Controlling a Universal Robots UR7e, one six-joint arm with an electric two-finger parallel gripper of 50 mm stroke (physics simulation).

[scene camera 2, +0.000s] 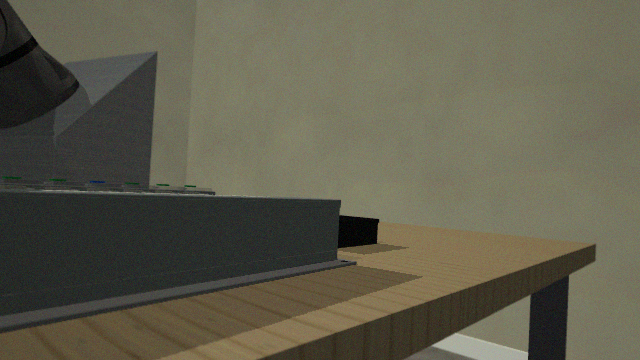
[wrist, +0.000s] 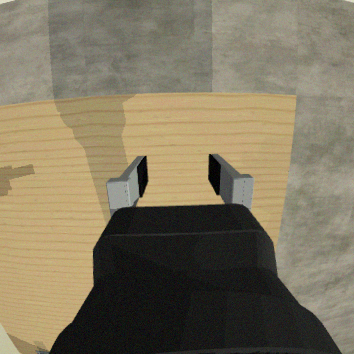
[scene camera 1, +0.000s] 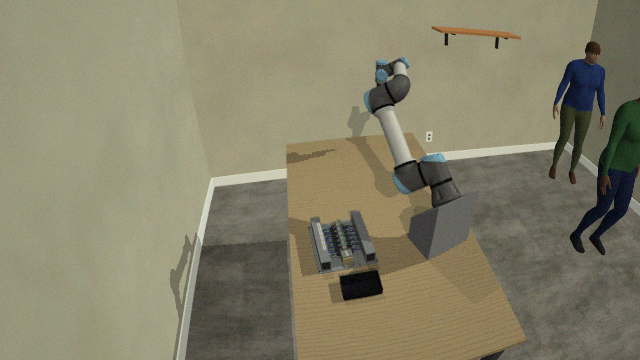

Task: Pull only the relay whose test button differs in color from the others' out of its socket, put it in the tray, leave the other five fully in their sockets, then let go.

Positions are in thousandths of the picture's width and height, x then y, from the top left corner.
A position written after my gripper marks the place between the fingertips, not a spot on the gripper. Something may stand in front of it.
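Note:
There is a grey panel (scene camera 1: 526, 732) that I can see, and with it I see my own gripper (wrist: 501, 473).

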